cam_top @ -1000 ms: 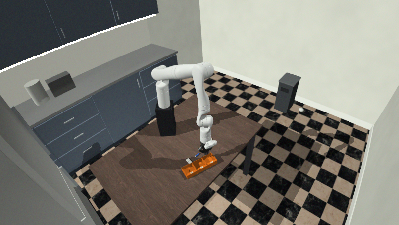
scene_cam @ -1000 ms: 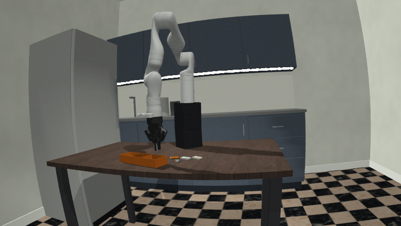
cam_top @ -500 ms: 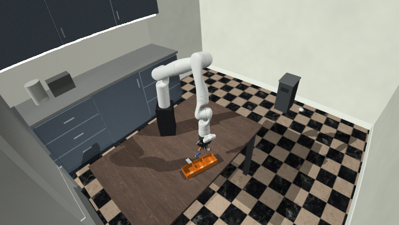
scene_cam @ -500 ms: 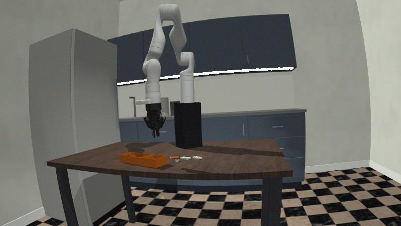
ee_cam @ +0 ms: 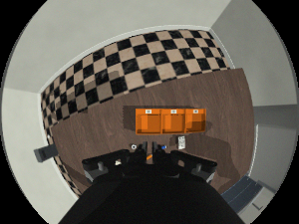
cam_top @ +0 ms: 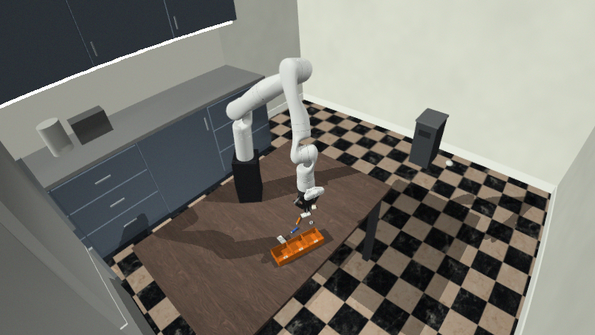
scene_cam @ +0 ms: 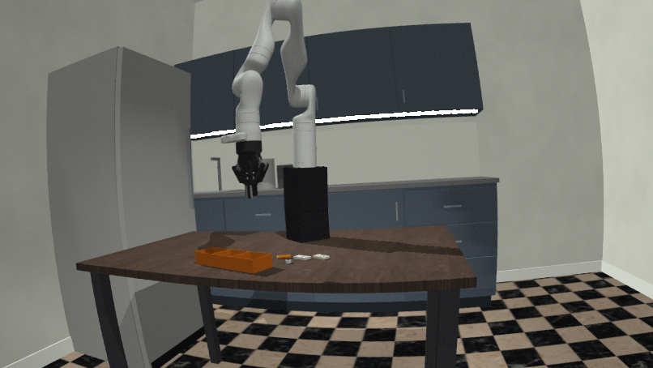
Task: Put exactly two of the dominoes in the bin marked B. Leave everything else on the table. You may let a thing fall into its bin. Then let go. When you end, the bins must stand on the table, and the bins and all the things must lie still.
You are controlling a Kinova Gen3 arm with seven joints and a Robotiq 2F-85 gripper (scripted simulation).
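Now: the orange bin tray 20 cm below my hand, 8 cm to the right of it and 2 cm ahead of it. The rest, counted from my hand: blue marker 21 cm below, 8 cm behind, 3 cm to the right; then small nut 21 cm below, 7 cm to the left, 7 cm behind; then orange marker 21 cm below, 12 cm behind, 2 cm to the left.
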